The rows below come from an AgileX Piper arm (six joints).
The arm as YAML. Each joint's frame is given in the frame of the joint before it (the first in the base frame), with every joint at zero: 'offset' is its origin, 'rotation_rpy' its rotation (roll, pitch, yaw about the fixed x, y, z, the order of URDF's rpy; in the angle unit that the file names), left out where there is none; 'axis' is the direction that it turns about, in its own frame. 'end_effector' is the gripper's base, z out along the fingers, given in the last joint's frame.
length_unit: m
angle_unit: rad
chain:
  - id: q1
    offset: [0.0, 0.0, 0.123]
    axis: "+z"
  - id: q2
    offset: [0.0, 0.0, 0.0]
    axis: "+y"
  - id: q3
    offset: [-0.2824, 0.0, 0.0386]
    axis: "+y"
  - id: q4
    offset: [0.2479, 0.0, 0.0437]
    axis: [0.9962, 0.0, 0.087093]
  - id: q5
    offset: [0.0, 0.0, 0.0]
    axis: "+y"
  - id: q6
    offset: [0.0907, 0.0, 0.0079]
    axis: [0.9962, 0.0, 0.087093]
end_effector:
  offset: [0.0, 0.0, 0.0]
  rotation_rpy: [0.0, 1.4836, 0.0]
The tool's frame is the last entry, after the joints.
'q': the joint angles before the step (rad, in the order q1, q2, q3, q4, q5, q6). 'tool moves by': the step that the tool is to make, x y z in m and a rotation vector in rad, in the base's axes. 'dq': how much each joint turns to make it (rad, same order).
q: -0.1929, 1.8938, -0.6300, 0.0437, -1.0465, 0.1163
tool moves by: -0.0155, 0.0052, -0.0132, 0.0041, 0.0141, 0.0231
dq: 0.0001, 0.0177, 0.0726, -0.0271, -0.0753, 0.0129
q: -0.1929, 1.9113, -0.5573, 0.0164, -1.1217, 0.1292
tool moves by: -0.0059, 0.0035, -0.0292, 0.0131, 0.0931, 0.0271
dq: -0.0001, 0.0839, 0.0239, -0.0285, -0.0139, 0.0021
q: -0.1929, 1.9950, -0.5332, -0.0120, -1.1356, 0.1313
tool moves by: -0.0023, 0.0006, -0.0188, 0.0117, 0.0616, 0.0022
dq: -0.0002, 0.0595, 0.0018, -0.0024, 0.0014, 0.0001
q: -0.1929, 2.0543, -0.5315, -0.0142, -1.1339, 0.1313
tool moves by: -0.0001, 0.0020, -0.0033, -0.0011, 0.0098, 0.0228
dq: 0.0002, 0.0112, 0.0000, -0.0228, -0.0018, -0.0001
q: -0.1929, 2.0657, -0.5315, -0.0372, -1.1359, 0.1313
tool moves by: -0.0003, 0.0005, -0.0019, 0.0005, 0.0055, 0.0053
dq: 0.0000, 0.0063, 0.0005, -0.0054, -0.0013, 0.0000
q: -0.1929, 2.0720, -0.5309, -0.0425, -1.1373, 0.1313
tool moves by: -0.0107, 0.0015, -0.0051, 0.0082, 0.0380, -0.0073
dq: 0.0001, -0.0002, 0.0390, 0.0074, 0.0001, 0.0000
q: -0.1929, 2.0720, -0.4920, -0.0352, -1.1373, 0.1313
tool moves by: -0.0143, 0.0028, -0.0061, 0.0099, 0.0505, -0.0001
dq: 0.0001, -0.0002, 0.0515, 0.0002, 0.0002, 0.0000
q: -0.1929, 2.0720, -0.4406, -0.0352, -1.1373, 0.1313
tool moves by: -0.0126, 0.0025, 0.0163, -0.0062, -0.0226, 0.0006
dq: 0.0003, -0.0848, 0.0594, 0.0004, 0.0021, -0.0018
